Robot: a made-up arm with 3 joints. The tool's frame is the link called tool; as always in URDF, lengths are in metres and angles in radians. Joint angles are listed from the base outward.
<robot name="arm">
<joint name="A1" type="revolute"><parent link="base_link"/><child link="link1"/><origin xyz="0 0 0.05" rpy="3.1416 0 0"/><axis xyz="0 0 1"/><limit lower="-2.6" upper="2.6"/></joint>
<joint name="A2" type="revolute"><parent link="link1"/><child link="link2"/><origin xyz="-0.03 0.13 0.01" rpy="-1.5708 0 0"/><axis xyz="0 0 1"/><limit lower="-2.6" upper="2.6"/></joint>
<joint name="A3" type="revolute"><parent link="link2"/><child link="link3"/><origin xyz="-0.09 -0.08 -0.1" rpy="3.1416 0 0"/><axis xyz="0 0 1"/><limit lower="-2.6" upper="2.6"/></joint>
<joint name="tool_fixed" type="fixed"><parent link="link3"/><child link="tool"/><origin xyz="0.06 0.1 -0.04" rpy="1.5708 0 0"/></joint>
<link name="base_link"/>
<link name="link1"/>
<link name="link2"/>
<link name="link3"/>
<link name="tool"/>
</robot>
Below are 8 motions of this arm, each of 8 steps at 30 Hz.
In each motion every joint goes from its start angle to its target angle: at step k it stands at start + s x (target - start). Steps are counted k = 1, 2, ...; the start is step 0. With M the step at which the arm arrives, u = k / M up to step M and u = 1 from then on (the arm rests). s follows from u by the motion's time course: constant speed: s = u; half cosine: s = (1 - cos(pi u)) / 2; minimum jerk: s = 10 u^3 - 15 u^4 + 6 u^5.
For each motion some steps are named. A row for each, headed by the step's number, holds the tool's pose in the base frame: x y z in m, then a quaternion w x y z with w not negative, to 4 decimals.
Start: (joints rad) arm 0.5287 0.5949 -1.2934
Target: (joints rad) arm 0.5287 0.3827 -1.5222
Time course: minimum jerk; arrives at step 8
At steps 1, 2, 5, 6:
1: -0.0214 -0.0686 0.0116 0.5660 -0.2117 -0.7819 -0.1532
2: -0.0233 -0.0674 0.0123 0.5654 -0.2118 -0.7823 -0.1530
5: -0.0371 -0.0594 0.0184 0.5613 -0.2126 -0.7853 -0.1519
6: -0.0407 -0.0573 0.0204 0.5602 -0.2128 -0.7861 -0.1516

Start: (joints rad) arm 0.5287 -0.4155 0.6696
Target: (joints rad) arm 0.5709 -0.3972 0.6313
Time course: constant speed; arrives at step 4
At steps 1, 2, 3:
1: -0.2105 0.0444 -0.0980 0.8290 0.1359 0.4918 -0.2291
2: -0.2087 0.0458 -0.0993 0.8312 0.1369 0.4852 -0.2344
3: -0.2068 0.0471 -0.1007 0.8333 0.1377 0.4786 -0.2398

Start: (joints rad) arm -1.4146 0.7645 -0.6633
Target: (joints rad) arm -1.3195 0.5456 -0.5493
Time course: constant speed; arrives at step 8
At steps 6, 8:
6: 0.0809 0.0390 -0.0597 0.6509 0.3457 -0.4349 0.5174
8: 0.0805 0.0320 -0.0676 0.6747 0.3190 -0.4113 0.5233

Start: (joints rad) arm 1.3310 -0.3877 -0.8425
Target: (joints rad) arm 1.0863 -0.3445 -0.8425
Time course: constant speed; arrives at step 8
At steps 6, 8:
6: -0.0812 0.0099 -0.0640 0.8151 -0.1309 -0.2026 -0.5268
8: -0.0812 0.0039 -0.0641 0.8297 -0.1274 -0.2110 -0.5009

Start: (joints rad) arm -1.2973 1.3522 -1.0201
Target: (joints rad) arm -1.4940 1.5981 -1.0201
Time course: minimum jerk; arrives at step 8
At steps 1, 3, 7, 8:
1: 0.0821 0.0343 0.0487 0.2972 0.5616 -0.7384 0.2260
3: 0.0801 0.0377 0.0541 0.2681 0.5874 -0.7327 0.2149
7: 0.0738 0.0448 0.0685 0.1915 0.6548 -0.7094 0.1768
8: 0.0737 0.0449 0.0688 0.1898 0.6563 -0.7087 0.1758

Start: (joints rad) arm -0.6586 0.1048 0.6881
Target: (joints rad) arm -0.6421 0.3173 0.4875
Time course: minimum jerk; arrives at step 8
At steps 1, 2, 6, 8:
1: -0.0482 -0.1258 -0.1658 0.9072 -0.0919 0.2691 0.3099
2: -0.0437 -0.1221 -0.1674 0.9122 -0.0861 0.2527 0.3109
6: -0.0022 -0.0892 -0.1732 0.9433 -0.0336 0.1008 0.3146
8: 0.0032 -0.0850 -0.1728 0.9455 -0.0268 0.0807 0.3144

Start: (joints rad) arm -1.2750 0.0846 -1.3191
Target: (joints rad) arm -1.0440 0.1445 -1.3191
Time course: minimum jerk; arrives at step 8
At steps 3, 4, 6, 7, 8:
3: 0.0643 -0.0280 -0.0044 0.6234 0.3712 -0.5359 0.4317
4: 0.0630 -0.0307 -0.0040 0.6307 0.3599 -0.5496 0.4130
6: 0.0604 -0.0355 -0.0033 0.6422 0.3389 -0.5732 0.3797
7: 0.0598 -0.0365 -0.0032 0.6445 0.3341 -0.5783 0.3723
8: 0.0597 -0.0367 -0.0032 0.6449 0.3332 -0.5792 0.3710

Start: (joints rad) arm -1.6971 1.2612 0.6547
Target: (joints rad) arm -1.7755 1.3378 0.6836
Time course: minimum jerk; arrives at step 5
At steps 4, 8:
4: 0.0418 0.1462 -0.1094 0.5996 0.2477 -0.2025 0.7335
8: 0.0410 0.1469 -0.1089 0.5977 0.2492 -0.2028 0.7345

